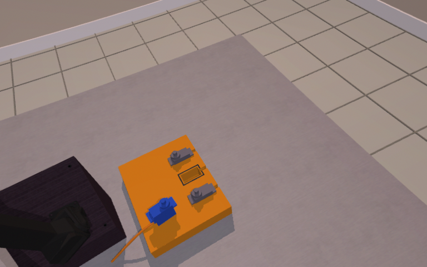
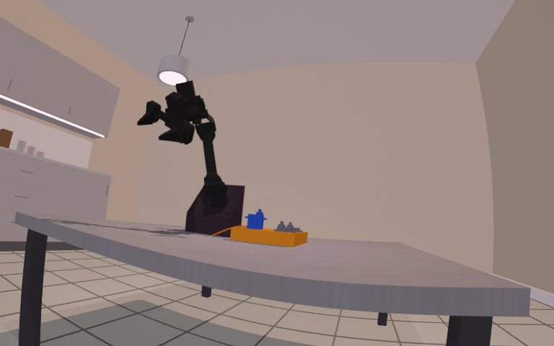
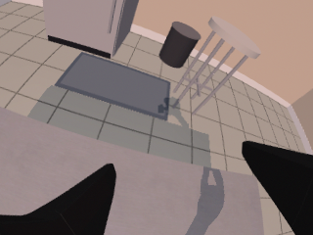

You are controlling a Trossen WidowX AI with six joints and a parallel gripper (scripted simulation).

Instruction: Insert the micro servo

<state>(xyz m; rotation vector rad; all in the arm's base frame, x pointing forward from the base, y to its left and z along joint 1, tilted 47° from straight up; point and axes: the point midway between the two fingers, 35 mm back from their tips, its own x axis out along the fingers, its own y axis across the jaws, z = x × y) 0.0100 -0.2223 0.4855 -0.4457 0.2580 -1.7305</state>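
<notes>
My gripper tip is now 530 mm to the right of the orange deck, 260 mm above it and 200 mm short of it.
</notes>
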